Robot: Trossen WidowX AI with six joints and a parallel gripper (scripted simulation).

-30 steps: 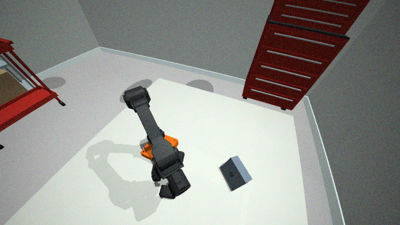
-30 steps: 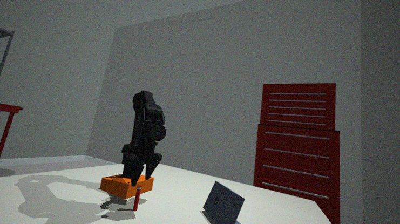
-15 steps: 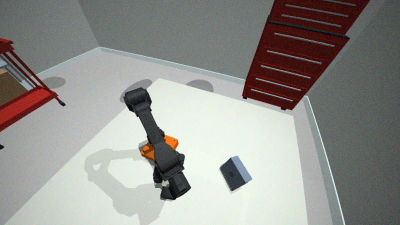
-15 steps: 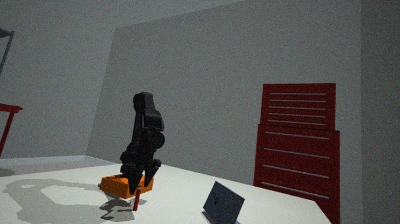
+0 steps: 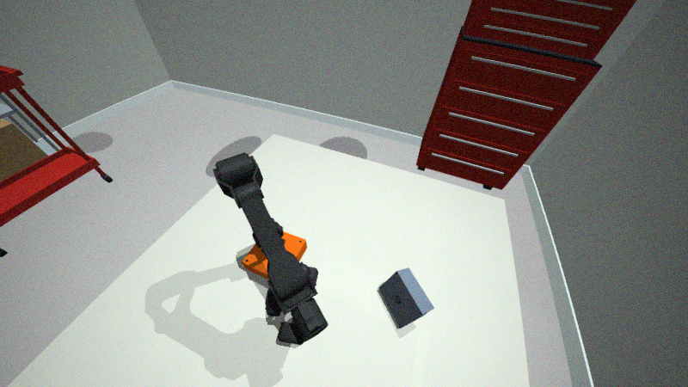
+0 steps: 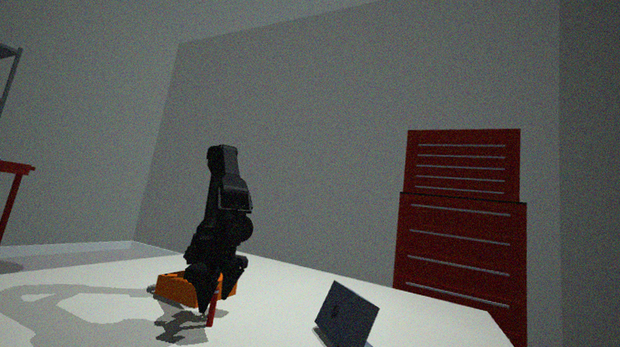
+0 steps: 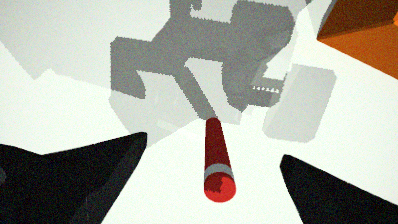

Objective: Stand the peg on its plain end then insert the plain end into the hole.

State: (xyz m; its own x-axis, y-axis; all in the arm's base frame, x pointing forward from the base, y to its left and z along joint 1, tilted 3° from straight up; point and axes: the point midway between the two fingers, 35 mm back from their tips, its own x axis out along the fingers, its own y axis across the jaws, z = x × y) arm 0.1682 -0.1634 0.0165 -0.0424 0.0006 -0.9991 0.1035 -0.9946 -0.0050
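My gripper tip is now 1 cm below the red peg. Round my gripper tip: grey sloped panel 29 cm ahead, 10 cm to the left, 1 cm above.
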